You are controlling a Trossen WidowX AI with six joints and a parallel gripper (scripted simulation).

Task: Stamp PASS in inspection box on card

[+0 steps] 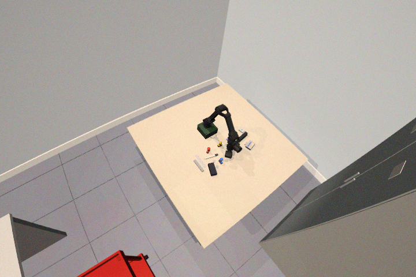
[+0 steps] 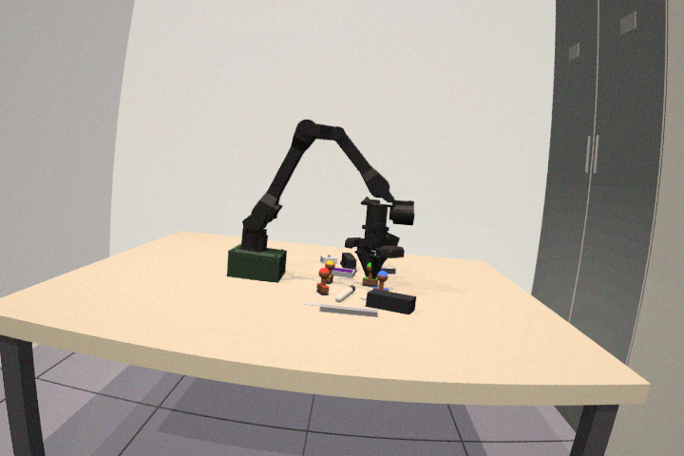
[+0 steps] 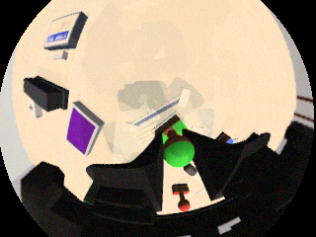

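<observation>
Now: the green-knobbed stamp right at my gripper tip. The rest, counted from my gripper tip: pale card (1 cm behind, 3 cm below); yellow-knobbed stamp (11 cm behind, 2 cm to the right, 1 cm below); blue-knobbed stamp (4 cm ahead, 10 cm to the right, 1 cm below).
</observation>
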